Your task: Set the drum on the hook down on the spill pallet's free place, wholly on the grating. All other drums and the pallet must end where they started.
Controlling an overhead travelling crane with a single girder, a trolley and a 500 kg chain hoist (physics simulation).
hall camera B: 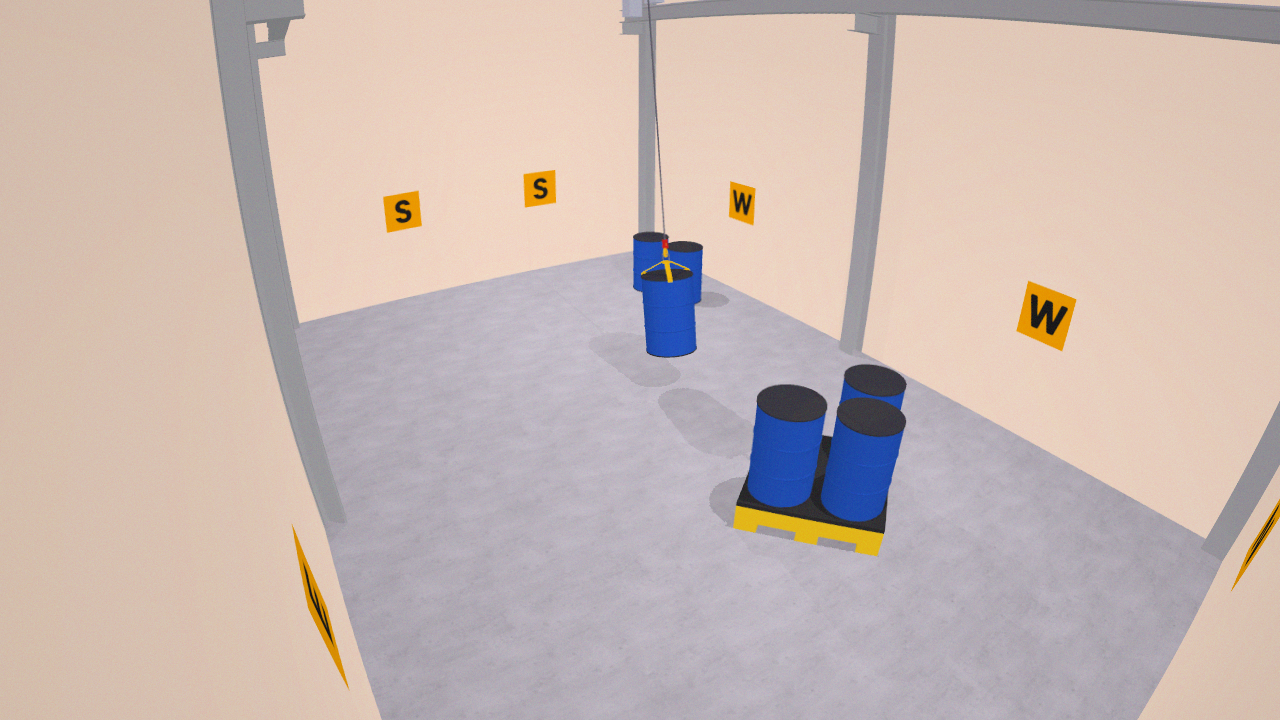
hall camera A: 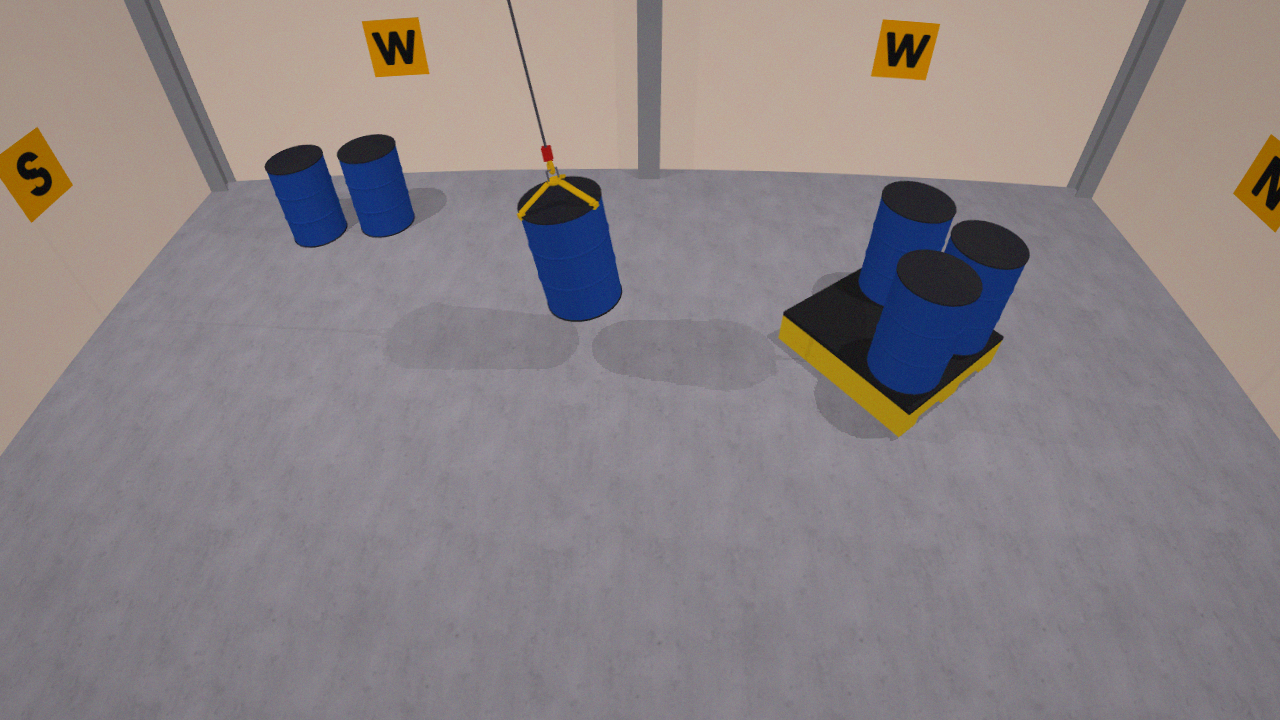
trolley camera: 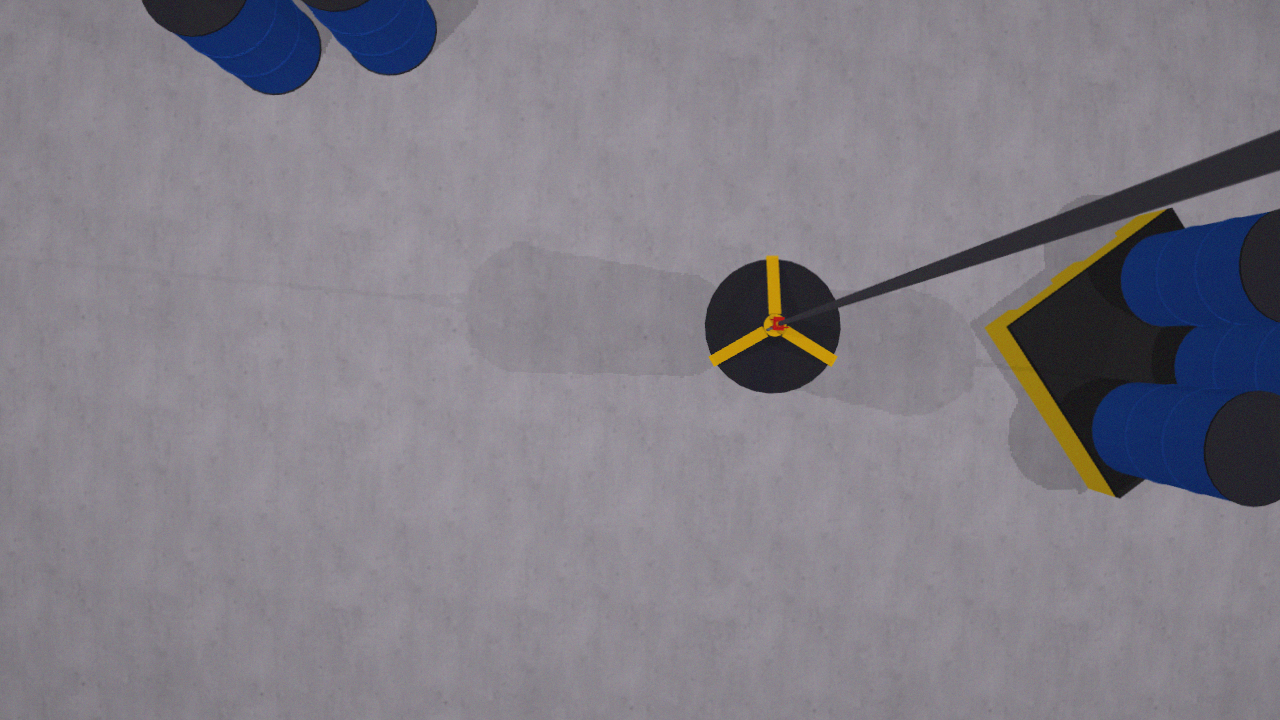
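The blue drum on the hook point(hall camera A: 577, 273) point(hall camera B: 670, 320) point(trolley camera: 772, 368) hangs above the floor, left of the spill pallet in hall camera A. My gripper point(hall camera A: 558, 192) point(hall camera B: 666, 271) point(trolley camera: 774, 325), a yellow three-armed grab, is shut on its rim. The yellow spill pallet point(hall camera A: 841, 374) point(hall camera B: 805, 530) point(trolley camera: 1045, 402) with black grating carries three upright blue drums. The free place is its left corner in hall camera A and the trolley view; in hall camera B it is mostly hidden behind drums. A wide gap lies between the hanging drum and the pallet.
Two blue drums, one point(hall camera A: 308, 201) point(trolley camera: 268, 58) and another point(hall camera A: 377, 192) point(trolley camera: 384, 35), stand on the floor by the far left corner in hall camera A. A grey column point(hall camera A: 648, 89) point(hall camera B: 868, 179) stands at the W wall. Drum shadows lie on the floor.
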